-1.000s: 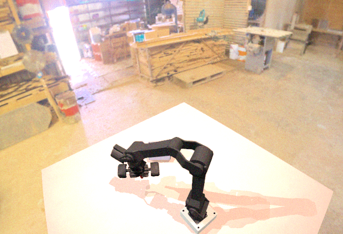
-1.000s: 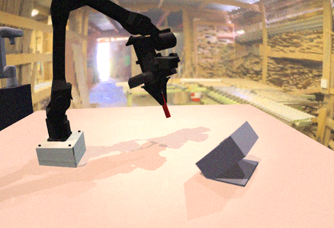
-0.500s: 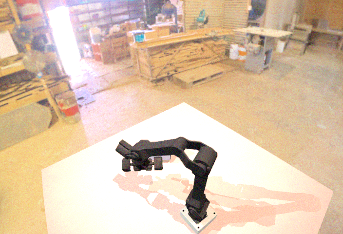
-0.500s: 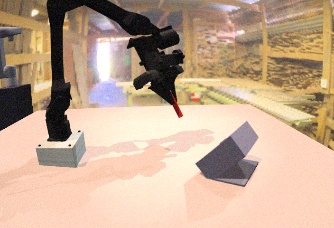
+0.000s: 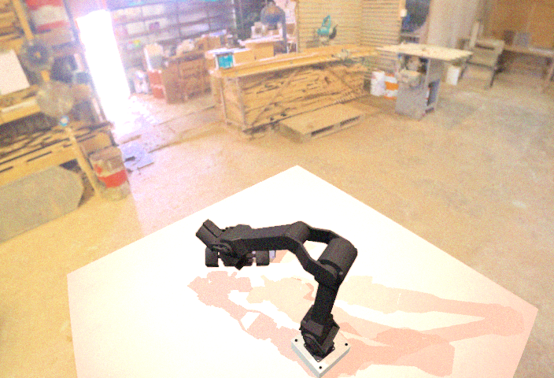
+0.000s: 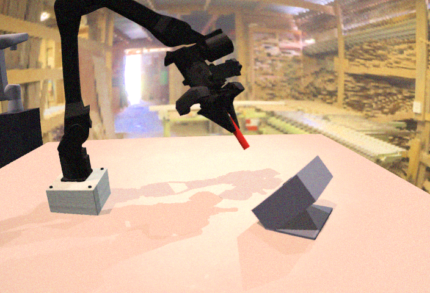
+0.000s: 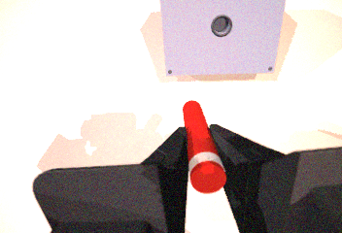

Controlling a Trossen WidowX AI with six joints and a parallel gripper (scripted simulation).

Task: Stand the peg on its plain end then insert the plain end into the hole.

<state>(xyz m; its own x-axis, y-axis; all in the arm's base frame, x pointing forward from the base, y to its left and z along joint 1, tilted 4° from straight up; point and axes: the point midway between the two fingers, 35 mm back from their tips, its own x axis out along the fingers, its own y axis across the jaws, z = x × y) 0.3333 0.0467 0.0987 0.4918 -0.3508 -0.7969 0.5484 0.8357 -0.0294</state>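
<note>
The grey sloped panel lies 120 mm to the right of my gripper tip, 100 mm ahead of it and 90 mm below it. Round my gripper tip: red peg (10 mm to the left, 10 mm behind, 10 mm above).
</note>
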